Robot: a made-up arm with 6 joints.
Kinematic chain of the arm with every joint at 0, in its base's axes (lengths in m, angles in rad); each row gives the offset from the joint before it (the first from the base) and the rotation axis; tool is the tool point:
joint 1: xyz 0 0 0.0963 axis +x
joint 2: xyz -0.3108 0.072 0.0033 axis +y
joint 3: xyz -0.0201 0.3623 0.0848 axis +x
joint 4: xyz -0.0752 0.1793 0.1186 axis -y
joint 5: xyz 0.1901 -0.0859 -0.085 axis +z
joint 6: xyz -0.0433 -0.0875 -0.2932 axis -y
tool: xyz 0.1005 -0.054 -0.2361
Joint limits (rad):
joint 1: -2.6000..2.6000
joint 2: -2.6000..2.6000
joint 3: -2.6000..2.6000
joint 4: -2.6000..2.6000
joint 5: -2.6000..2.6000
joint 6: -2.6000..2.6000
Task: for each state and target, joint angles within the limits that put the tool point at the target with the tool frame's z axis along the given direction. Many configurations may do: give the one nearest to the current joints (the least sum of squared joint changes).
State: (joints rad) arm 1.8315 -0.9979 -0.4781 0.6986 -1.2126 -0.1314
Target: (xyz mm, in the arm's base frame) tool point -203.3 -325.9 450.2 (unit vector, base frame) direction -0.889 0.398 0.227
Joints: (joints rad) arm 1.3567 -1.7407 -0.7284 0.8308 -0.6289 -0.7314
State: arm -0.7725 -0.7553 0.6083 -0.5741 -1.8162 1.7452
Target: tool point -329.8 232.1 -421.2 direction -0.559 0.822 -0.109
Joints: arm -0.7379 -1.4072 0.9036 -0.4315 -1.9845 1.5470
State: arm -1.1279 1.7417 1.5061 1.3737 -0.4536 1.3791
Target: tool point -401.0 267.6 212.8 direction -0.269 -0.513 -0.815
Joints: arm -1.0978 2.3156 2.1685 2.2819 -0.0241 1.7727
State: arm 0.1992 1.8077 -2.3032 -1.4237 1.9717 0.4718
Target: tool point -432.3 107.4 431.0 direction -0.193 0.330 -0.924
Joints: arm -0.6001 1.5495 -1.4656 -0.8190 2.1060 -0.3408
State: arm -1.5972 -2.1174 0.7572 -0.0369 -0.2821 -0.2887
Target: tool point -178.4 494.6 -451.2 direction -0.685 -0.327 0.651
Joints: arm -1.3110 -1.9336 0.6264 0.5400 -0.2813 -0.6651
